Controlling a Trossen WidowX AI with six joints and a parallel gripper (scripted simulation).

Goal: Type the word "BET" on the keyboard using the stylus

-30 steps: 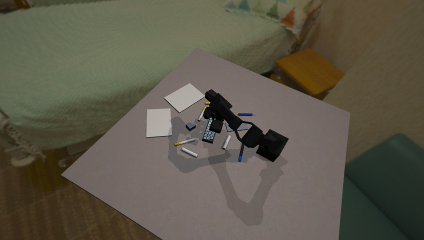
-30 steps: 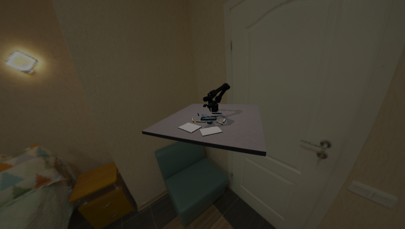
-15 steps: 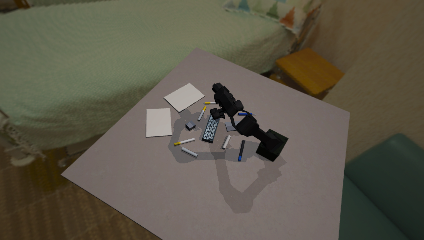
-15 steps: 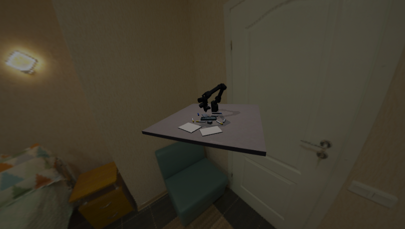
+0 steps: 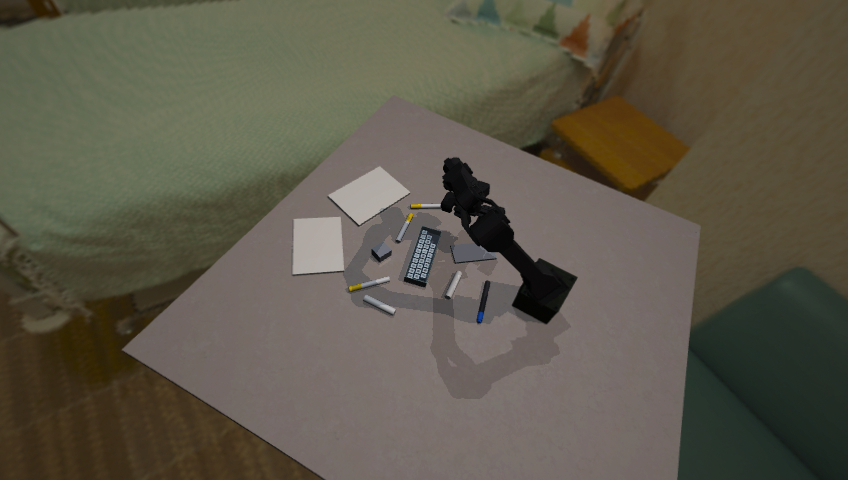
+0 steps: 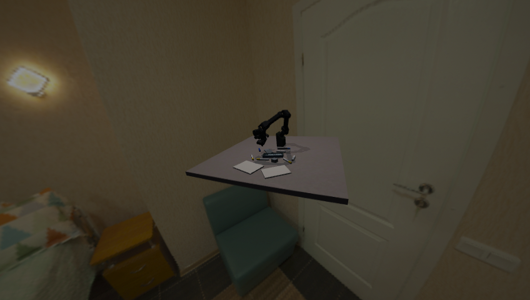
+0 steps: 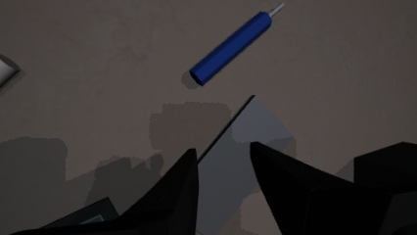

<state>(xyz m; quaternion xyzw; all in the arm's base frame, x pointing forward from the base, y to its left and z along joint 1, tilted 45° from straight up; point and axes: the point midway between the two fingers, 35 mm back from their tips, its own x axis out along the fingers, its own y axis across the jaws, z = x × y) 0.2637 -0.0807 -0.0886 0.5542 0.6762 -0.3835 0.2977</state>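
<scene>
Right now my gripper tip is 8 cm past the blue stylus, 9 cm to the left of it and 7 cm above it. Also, from my gripper tip: T key: 12 cm ahead, 16 cm to the left, 6 cm below; grey card: 3 cm behind, 5 cm to the left, 7 cm below; E key: 10 cm ahead, 24 cm to the left, 6 cm below.
</scene>
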